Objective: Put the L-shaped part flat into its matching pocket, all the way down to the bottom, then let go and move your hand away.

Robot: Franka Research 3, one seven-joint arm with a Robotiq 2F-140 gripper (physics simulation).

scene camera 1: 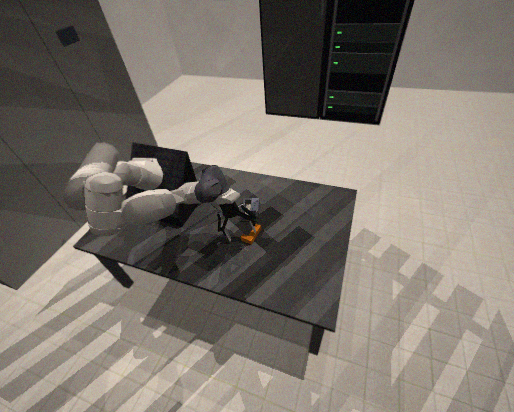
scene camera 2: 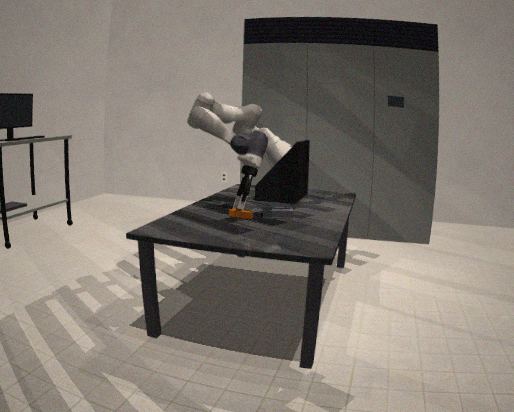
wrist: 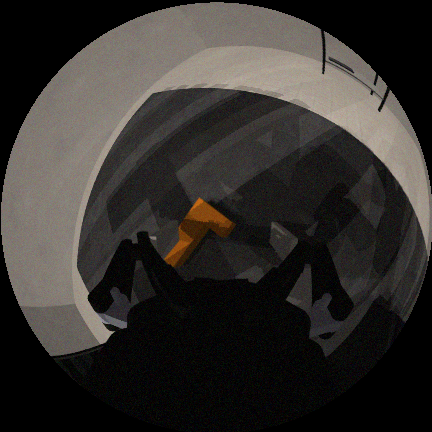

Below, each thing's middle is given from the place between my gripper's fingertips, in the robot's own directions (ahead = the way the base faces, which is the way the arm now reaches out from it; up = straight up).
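Orange L-shaped part (wrist: pixel 202 216) seen: 1 cm below my hand, 3 cm ahead of it, 3 cm to the left of it.
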